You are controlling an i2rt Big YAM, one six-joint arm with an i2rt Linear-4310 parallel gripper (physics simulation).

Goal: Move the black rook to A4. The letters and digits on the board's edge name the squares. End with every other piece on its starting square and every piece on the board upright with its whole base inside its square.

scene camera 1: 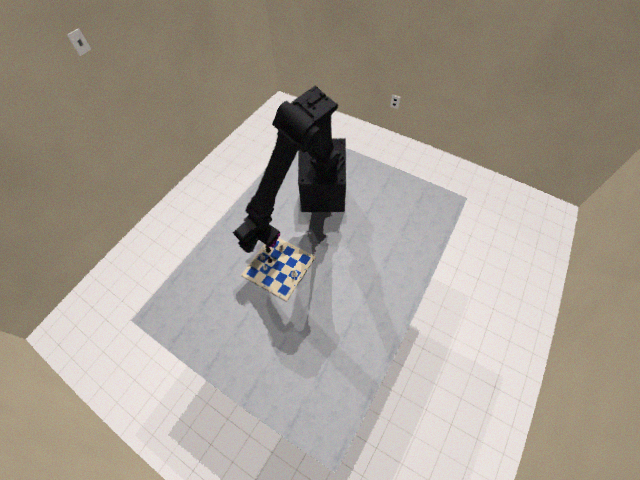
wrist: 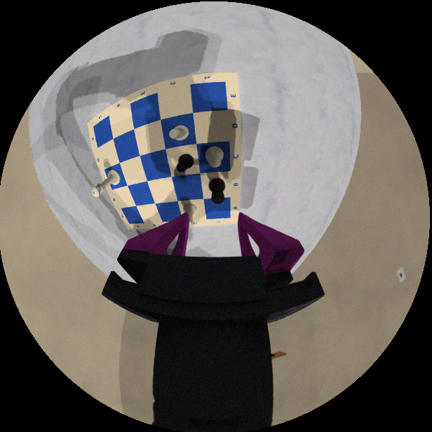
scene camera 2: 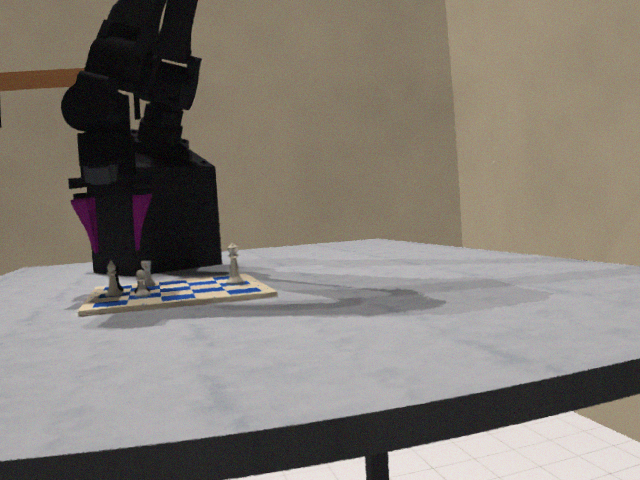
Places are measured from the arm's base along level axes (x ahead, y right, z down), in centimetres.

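Where they show: gripper, fingertip midpoint: [scene camera 1: 269, 242] [scene camera 2: 117, 251]; arm's base, origin of the base link: [scene camera 1: 327, 159] [scene camera 2: 157, 147].
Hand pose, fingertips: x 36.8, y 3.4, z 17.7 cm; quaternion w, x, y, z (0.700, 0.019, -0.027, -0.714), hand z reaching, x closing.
Each offset is from my fingertips to the top centre of the thing.
The checkered board @(dz +5.2, dx +4.3, dy -7.6 cm) [scene camera 1: 256, 279] [scene camera 2: 180, 304] [wrist: 233, 86] lies on the table. In the wrist view, the black piece [wrist: 217, 186] on B1 looks like the rook, with the wider top; its exact shape is hard to tell. Another black piece [wrist: 185, 161] stands on C2. Square A4 [wrist: 150, 214] is bare, near the left finger. My gripper [scene camera 2: 116, 251] [wrist: 213, 217] is partly open and empty, above the board's A edge. In scene camera 2 its magenta fingertips are higher than the pieces. The black pieces are largely hidden there.
White pieces stand upright: a bishop @(dz +0.8, dx +5.3, dy +0.0 cm) [scene camera 2: 111, 279] [wrist: 214, 156] on C1, a pawn @(dz +2.0, dx +8.2, dy -3.9 cm) [scene camera 2: 141, 283] [wrist: 179, 132] on D2, a rook @(dz +1.8, dx -2.9, dy -3.4 cm) [scene camera 2: 146, 269] [wrist: 189, 209] on A2 and a tall piece @(dz -0.1, dx +3.6, dy -15.3 cm) [scene camera 2: 233, 266] [wrist: 114, 177] on C5. The black base block [scene camera 1: 322, 191] [scene camera 2: 180, 217] stands behind the board.
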